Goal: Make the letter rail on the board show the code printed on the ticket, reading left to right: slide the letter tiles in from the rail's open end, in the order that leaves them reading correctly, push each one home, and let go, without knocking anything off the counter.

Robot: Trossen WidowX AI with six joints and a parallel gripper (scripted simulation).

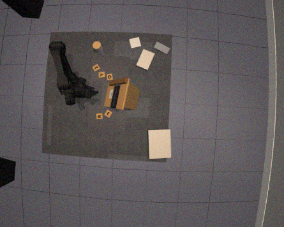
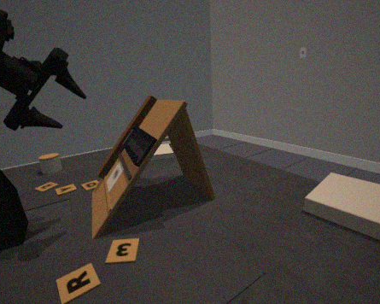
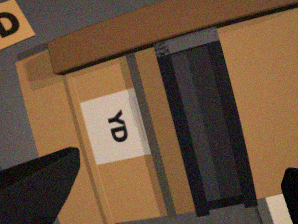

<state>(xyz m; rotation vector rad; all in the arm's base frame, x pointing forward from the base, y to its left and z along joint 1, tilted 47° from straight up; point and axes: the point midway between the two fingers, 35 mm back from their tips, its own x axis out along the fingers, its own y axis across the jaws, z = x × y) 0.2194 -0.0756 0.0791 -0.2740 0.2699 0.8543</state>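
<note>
Right now my gripper tip is 260 mm above the letter tile d, 190 mm to the right of it and 10 mm past it. Also, from my gripper tip: white ticket 170 mm below, 70 mm ahead, 10 mm to the left; then small round pot 460 mm to the left, 230 mm below, 180 mm behind; then letter tile 260 mm below, 170 mm to the right, 50 mm ahead.
</note>
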